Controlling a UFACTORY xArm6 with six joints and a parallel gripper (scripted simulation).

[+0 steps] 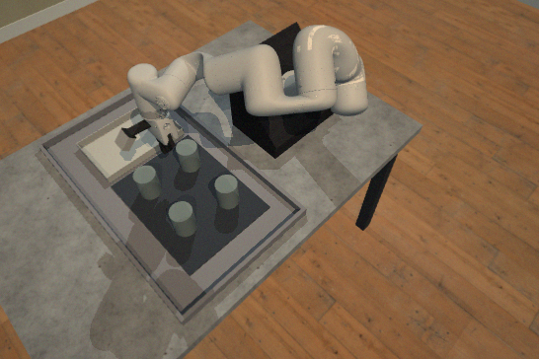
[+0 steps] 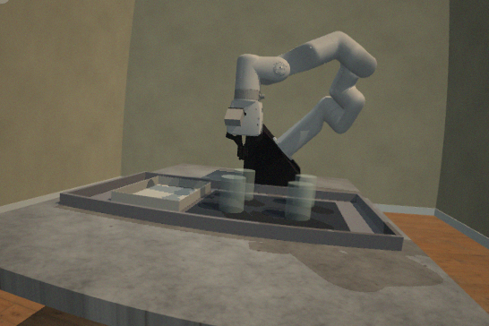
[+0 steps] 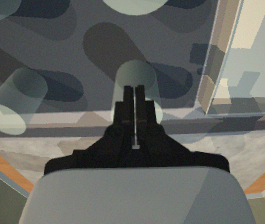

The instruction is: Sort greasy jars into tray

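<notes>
My gripper is now 1 cm short of the dark mat, 10 cm to the right of it and 15 cm above it. The rest, counted from my hand: cream tray: 4 cm ahead, 22 cm to the right, 14 cm below.
</notes>
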